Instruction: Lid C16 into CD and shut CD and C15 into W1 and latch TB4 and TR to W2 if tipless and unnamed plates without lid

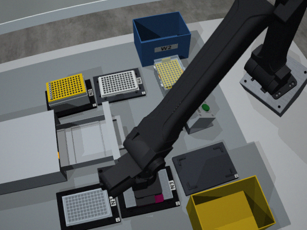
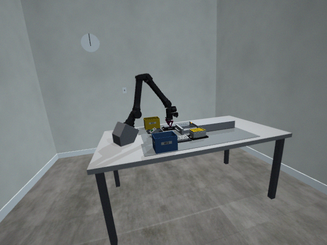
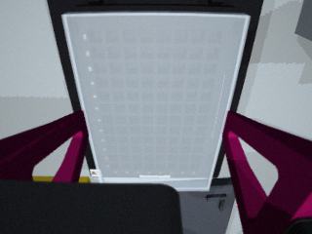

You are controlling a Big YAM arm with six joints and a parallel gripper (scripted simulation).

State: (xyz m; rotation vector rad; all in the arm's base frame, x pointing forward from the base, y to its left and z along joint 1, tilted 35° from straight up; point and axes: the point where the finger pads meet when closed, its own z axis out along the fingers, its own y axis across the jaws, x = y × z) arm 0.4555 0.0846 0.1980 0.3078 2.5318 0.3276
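The plate lid lies right at my hand. The rest, counted from my hand: nest n1: 170 mm ahead, 20 mm to the right, 30 mm below; nest N3: 30 mm below; black plate: 20 mm below.
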